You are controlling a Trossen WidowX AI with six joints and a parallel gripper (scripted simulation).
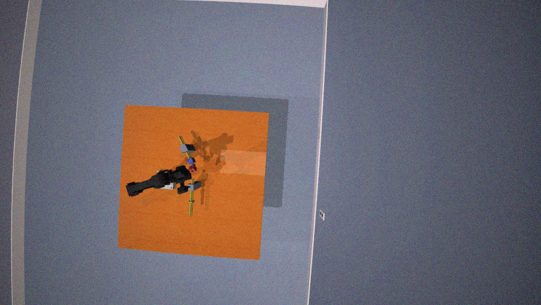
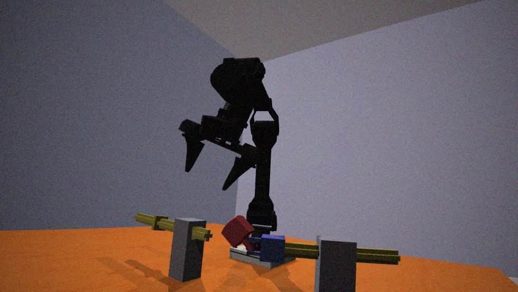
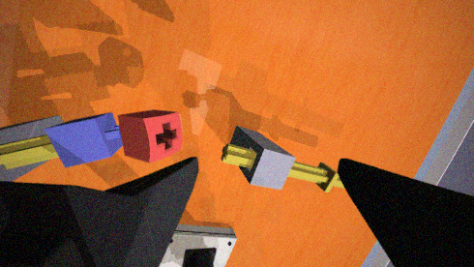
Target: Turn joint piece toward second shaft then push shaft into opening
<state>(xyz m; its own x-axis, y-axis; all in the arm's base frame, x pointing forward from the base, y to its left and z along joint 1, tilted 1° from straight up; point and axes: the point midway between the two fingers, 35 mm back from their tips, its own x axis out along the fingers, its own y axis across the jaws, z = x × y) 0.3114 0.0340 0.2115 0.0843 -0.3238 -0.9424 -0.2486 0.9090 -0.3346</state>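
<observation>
Right now my gripper tip is 2 cm past the dark red square joint piece, 8 cm to the right of it and 9 cm above it.
</observation>
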